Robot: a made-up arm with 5 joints.
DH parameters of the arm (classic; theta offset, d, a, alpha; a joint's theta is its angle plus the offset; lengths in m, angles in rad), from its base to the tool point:
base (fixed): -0.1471 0 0.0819 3.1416
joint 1: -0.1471 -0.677 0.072 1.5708
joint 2: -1.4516 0 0.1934 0
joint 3: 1.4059 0 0.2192 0
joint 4: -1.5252 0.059 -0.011 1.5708
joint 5: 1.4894 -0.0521 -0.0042 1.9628
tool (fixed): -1.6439 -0.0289 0 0
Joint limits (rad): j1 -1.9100..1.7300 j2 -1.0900..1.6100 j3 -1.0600..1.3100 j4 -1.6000..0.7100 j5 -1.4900..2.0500
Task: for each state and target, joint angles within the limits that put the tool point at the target. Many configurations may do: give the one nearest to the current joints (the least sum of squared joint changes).
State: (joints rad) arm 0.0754 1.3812 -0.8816 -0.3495 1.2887
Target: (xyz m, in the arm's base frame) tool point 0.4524 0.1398 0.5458
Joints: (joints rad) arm -0.3059 1.0145 -0.0743 -0.1355 1.2315
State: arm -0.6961 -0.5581 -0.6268 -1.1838 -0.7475
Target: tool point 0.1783 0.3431 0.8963
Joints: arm -1.0953 -0.0089 0.0242 -1.0797 -0.7583
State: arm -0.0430 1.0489 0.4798 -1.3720 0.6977
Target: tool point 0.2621 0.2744 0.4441
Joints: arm -0.8817 1.3462 0.1107 -1.3403 0.5896
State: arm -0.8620 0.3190 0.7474 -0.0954 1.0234
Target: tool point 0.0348 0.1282 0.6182
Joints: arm -1.6370 0.0155 1.2799 0.2206 0.8864
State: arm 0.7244 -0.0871 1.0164 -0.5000 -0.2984
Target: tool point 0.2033 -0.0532 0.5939
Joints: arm 0.8193 0.3006 1.3100 -0.0254 -0.1569
